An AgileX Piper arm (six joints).
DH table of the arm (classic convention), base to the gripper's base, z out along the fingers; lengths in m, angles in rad. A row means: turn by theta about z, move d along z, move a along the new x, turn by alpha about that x. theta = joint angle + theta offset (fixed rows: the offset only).
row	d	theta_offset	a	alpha
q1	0.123	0	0	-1.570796
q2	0	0.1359	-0.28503	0
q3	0	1.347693	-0.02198	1.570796
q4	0.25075	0	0	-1.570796
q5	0	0	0	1.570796
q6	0.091	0	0	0
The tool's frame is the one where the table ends.
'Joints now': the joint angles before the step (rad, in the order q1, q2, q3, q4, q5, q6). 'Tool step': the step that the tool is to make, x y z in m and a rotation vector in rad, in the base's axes. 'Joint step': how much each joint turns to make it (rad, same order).
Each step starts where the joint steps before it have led.
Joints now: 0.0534, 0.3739, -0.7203, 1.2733, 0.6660, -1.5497
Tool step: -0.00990, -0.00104, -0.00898, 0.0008, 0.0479, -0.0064
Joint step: 0.0000, -0.0506, 0.0179, -0.0973, 0.0205, 0.1249
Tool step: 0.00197, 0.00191, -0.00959, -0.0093, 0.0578, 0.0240
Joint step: -0.0001, -0.0008, 0.0232, -0.0224, 0.0365, 0.0359
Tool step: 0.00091, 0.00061, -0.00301, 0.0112, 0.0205, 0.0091
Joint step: 0.0002, 0.0000, 0.0104, 0.0063, 0.0064, 0.0114
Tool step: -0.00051, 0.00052, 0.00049, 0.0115, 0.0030, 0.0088
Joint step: 0.0001, 0.0000, 0.0000, 0.0130, 0.0037, 0.0016
